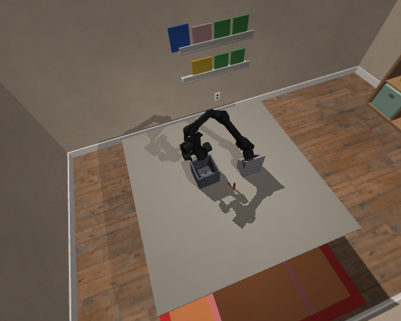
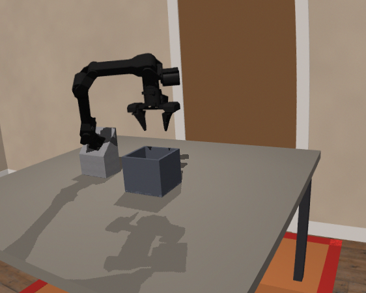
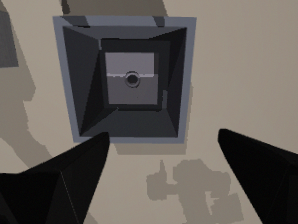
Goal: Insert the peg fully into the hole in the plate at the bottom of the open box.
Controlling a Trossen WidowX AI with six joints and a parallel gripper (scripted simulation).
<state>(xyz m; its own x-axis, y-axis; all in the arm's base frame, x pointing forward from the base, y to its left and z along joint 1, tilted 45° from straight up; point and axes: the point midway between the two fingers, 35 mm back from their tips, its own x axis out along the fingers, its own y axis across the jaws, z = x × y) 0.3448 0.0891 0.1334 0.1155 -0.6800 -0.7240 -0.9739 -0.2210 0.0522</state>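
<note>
The red peg is 22 cm below my hand, 21 cm behind it and 17 cm to the left of it. From my hand the other things lie so: grey plate: 22 cm below, 4 cm behind, 1 cm to the left.
</note>
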